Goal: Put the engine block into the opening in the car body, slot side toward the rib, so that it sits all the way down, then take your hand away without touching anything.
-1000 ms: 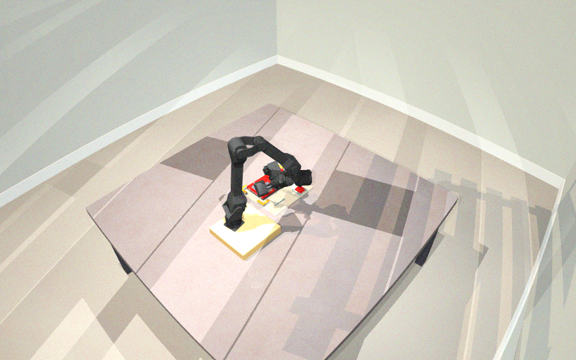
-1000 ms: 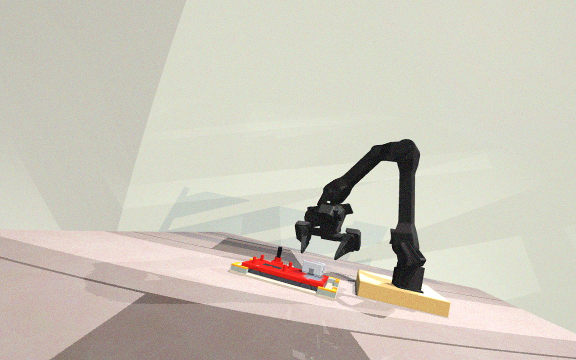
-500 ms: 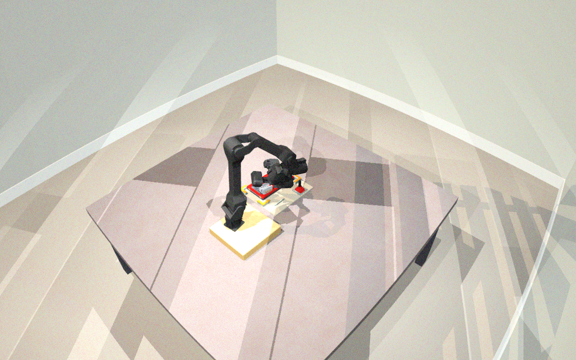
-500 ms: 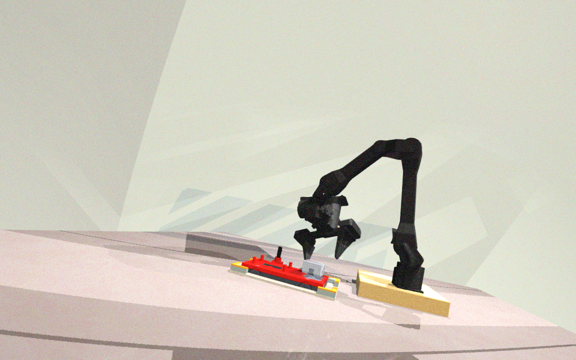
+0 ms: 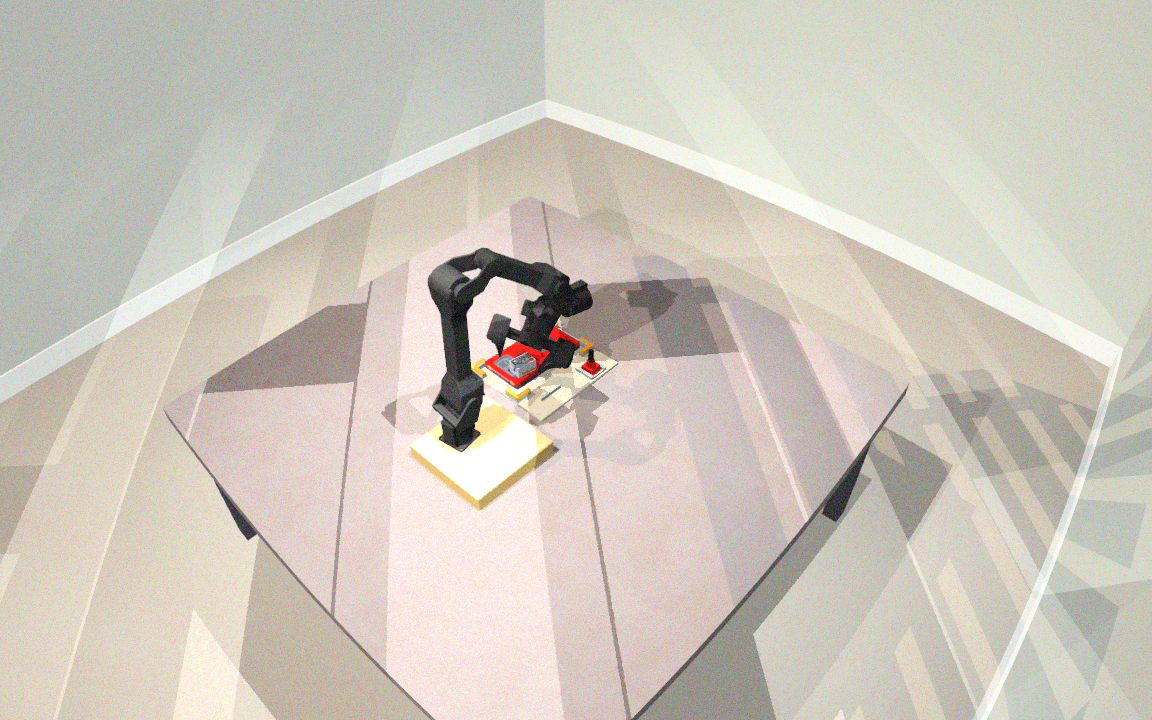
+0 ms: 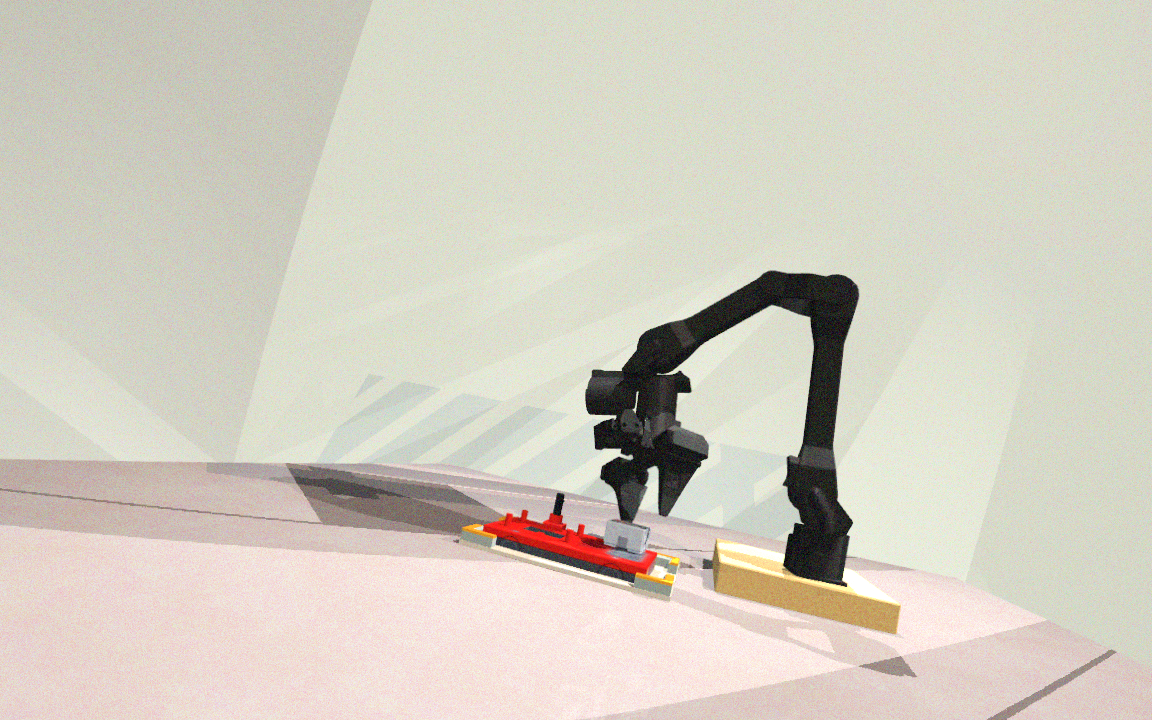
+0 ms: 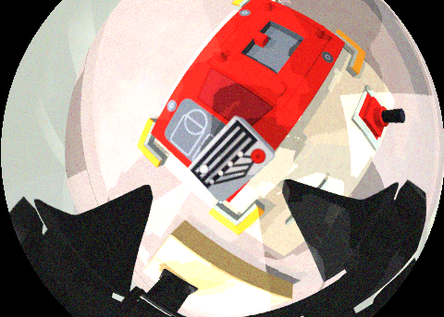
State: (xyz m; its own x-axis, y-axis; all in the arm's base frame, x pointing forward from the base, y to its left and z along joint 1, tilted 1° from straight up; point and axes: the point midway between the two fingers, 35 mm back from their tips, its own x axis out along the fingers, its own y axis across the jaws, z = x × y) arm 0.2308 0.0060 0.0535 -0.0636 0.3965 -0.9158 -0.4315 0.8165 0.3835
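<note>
The grey engine block lies 20 mm below my gripper tip, 20 mm ahead of it and 10 mm to the left of it. From my gripper tip the other things lie so: black post: 120 mm ahead, 110 mm to the right, 30 mm below.
</note>
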